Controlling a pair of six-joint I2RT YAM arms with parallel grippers.
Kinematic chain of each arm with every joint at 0, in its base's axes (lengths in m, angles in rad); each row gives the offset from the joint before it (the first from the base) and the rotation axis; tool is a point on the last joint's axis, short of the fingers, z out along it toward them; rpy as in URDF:
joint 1: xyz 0 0 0.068 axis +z
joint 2: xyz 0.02 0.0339 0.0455 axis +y
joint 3: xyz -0.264 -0.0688 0 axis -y
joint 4: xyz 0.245 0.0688 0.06 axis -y
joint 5: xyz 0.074 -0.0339 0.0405 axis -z
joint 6: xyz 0.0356 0 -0.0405 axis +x
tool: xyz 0 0 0 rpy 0 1.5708 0
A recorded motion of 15 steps. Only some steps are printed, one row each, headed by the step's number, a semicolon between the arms.
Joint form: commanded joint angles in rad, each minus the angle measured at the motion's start. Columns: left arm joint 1, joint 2, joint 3, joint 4, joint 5, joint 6; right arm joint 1, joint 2, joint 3, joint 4, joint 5, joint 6.
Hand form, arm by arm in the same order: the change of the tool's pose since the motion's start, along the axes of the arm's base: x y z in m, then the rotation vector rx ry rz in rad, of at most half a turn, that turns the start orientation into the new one. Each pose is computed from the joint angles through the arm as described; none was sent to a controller.
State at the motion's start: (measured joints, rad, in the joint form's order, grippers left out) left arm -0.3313 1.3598 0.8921 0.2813 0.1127 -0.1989; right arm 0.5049 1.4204 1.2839 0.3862 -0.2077 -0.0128
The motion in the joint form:
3: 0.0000 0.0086 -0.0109 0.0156 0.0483 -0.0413; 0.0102 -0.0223 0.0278 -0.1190 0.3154 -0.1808
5: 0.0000 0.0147 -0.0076 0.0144 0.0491 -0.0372; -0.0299 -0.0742 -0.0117 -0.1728 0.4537 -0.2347
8: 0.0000 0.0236 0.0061 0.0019 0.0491 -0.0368; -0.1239 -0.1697 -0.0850 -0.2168 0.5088 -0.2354
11: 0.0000 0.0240 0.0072 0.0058 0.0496 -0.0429; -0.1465 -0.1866 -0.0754 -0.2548 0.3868 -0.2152
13: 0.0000 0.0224 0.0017 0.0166 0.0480 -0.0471; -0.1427 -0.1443 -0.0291 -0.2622 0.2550 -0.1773
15: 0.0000 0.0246 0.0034 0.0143 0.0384 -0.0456; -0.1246 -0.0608 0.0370 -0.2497 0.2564 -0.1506
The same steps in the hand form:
3: 0.0002 -0.0019 -0.0047 -0.0435 0.0250 -0.0398; -0.0008 -0.0094 0.0044 -0.1248 -0.0021 -0.3359
5: 0.0014 -0.0023 -0.0055 -0.0388 0.0271 -0.0412; -0.0049 -0.0319 0.0002 -0.1811 0.0310 -0.5189
8: 0.0037 -0.0031 -0.0047 -0.0361 0.0342 -0.0411; -0.0163 -0.0706 -0.0035 -0.1888 0.0661 -0.6653
11: 0.0039 -0.0032 -0.0040 -0.0429 0.0326 -0.0406; -0.0197 -0.0744 0.0005 -0.1907 0.0652 -0.5639
13: 0.0035 -0.0030 -0.0043 -0.0484 0.0278 -0.0384; -0.0115 -0.0651 0.0046 -0.1740 0.0651 -0.4239
15: 0.0041 -0.0028 -0.0046 -0.0446 0.0290 -0.0292; 0.0073 -0.0519 0.0053 -0.1541 0.0811 -0.4026

